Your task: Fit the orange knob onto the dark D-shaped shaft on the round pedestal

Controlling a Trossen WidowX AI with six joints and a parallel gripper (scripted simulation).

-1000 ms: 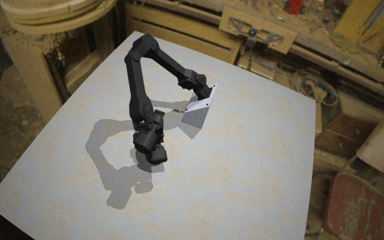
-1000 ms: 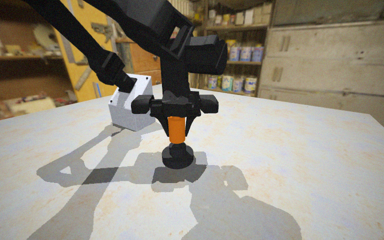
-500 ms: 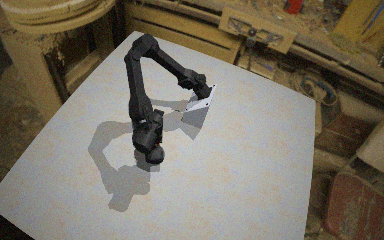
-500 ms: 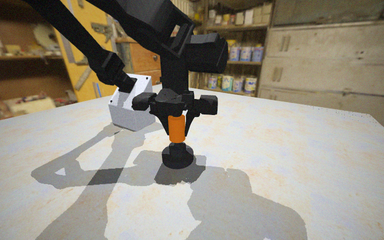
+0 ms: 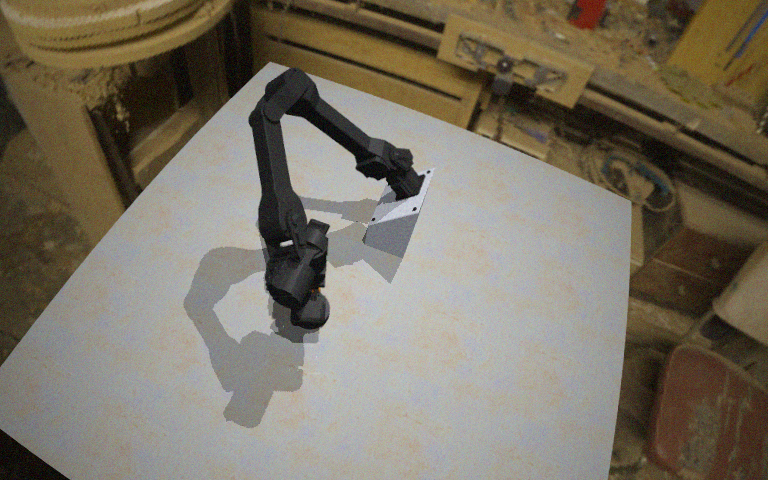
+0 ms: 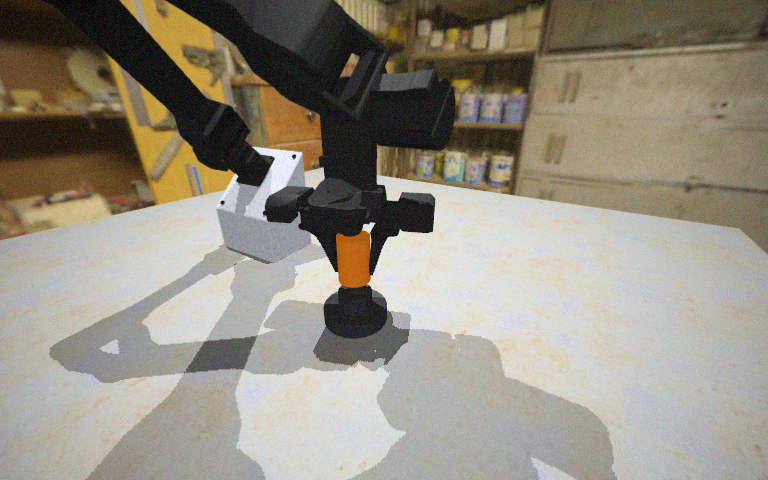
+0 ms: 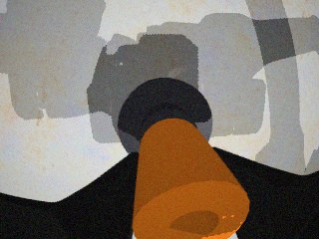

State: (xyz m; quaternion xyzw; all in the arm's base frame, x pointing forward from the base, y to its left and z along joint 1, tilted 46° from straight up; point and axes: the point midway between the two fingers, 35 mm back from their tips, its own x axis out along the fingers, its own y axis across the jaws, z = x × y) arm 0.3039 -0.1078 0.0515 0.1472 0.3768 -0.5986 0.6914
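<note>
My gripper tip is 20 mm below the orange knob. Round my gripper tip: dark round pedestal 40 mm below.
</note>
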